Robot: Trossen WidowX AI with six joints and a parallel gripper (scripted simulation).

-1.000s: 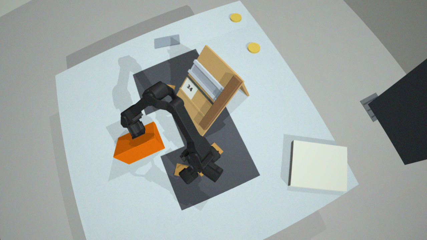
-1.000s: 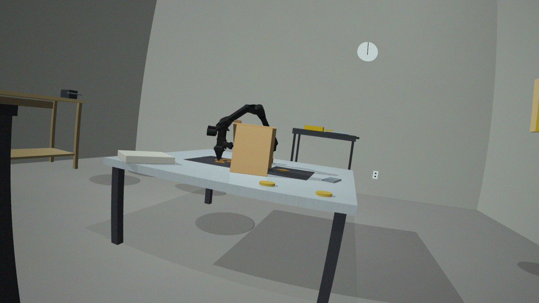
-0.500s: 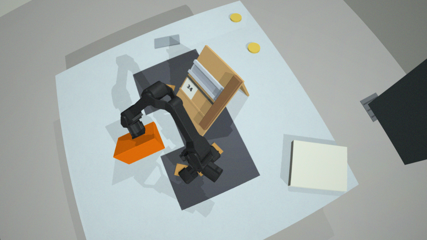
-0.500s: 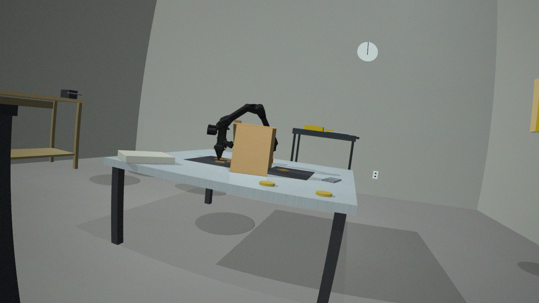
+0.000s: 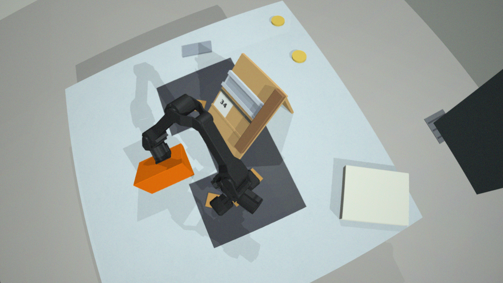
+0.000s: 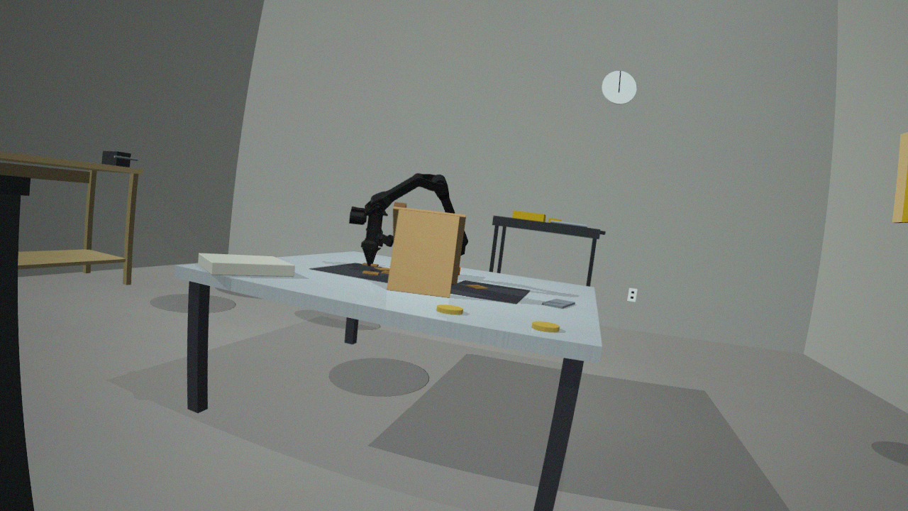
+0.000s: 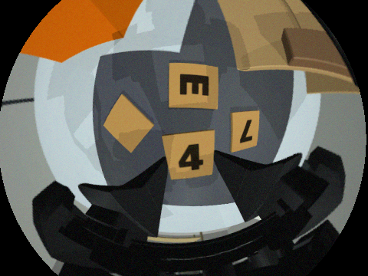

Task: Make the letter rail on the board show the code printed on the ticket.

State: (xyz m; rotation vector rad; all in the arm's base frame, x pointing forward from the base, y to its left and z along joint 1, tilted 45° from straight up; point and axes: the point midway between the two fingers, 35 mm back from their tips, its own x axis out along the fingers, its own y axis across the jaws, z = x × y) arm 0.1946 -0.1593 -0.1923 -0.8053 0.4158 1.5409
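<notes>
Right now the blank tile is 90 mm behind my gripper tip, 30 mm to the left of it and 20 mm below it. Also, from my gripper tip: white ticket: 110 mm ahead, 330 mm to the left, 90 mm above; tile marked 4: right at my gripper tip; tile marked 3: 20 mm ahead, 440 mm to the left, 20 mm below.
</notes>
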